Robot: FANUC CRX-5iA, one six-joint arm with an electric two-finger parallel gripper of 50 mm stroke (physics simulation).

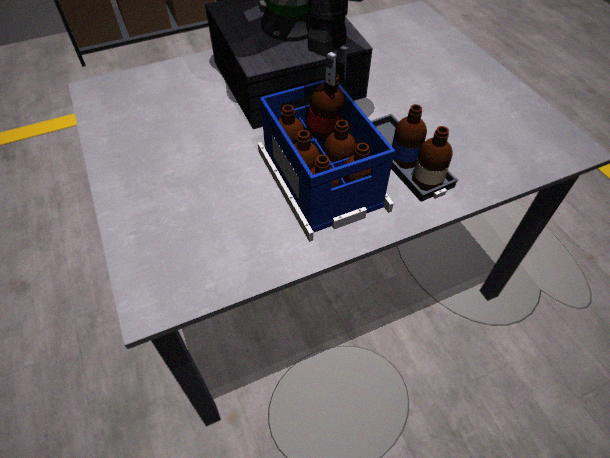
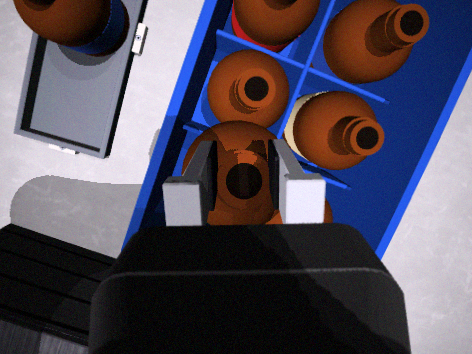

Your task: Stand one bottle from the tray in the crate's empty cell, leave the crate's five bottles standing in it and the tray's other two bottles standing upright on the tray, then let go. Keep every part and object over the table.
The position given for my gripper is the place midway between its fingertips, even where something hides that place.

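Observation:
There is my own gripper [image 1: 335,80], and image 2 shows it too, my gripper [image 2: 242,161]. I can see a red-labelled brown bottle [image 1: 327,101]. A blue-labelled bottle [image 1: 410,132] is in sight for me as well, and so is a cream-labelled bottle [image 1: 435,154].

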